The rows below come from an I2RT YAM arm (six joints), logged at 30 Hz.
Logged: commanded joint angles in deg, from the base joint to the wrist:
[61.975, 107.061, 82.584, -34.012, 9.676, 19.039]
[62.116, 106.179, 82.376, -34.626, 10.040, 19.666]
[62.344, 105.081, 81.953, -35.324, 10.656, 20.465]
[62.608, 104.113, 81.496, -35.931, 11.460, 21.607]
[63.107, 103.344, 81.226, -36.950, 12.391, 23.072]
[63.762, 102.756, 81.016, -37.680, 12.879, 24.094]
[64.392, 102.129, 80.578, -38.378, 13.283, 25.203]
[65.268, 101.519, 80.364, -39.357, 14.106, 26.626]
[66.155, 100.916, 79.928, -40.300, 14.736, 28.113]
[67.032, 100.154, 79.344, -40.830, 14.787, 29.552]
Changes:
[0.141, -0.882, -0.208, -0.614, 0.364, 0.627]
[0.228, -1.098, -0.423, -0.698, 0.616, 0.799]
[0.264, -0.968, -0.457, -0.607, 0.804, 1.142]
[0.499, -0.769, -0.270, -1.019, 0.931, 1.465]
[0.655, -0.588, -0.210, -0.730, 0.488, 1.022]
[0.630, -0.627, -0.438, -0.698, 0.404, 1.109]
[0.876, -0.610, -0.214, -0.979, 0.823, 1.423]
[0.887, -0.603, -0.436, -0.943, 0.630, 1.487]
[0.877, -0.762, -0.584, -0.530, 0.051, 1.439]

